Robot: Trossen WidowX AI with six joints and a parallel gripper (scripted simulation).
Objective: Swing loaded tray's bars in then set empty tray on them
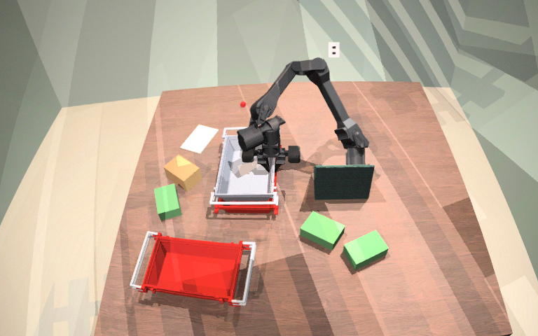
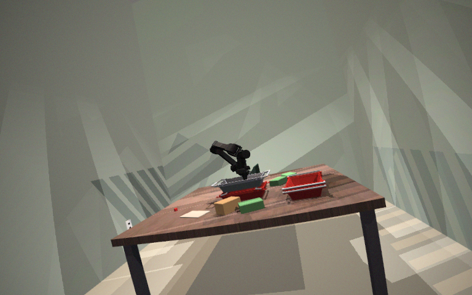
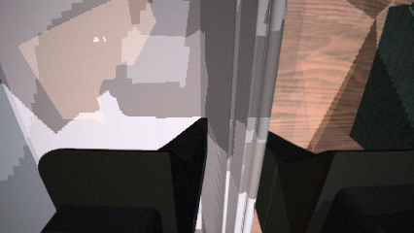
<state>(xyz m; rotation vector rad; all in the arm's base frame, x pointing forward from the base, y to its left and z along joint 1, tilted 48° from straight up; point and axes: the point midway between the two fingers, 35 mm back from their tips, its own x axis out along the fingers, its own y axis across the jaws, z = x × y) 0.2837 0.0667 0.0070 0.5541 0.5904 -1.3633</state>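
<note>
Now: the grey tray 80 mm ahead of my gripper tip and 30 mm above it. Also, from my gripper tip: white sheet: 330 mm ahead, 240 mm to the right, 80 mm below; red cube: 470 mm to the right, 190 mm ahead, 80 mm below; tan box: 340 mm ahead, 60 mm below, 20 mm to the right.
</note>
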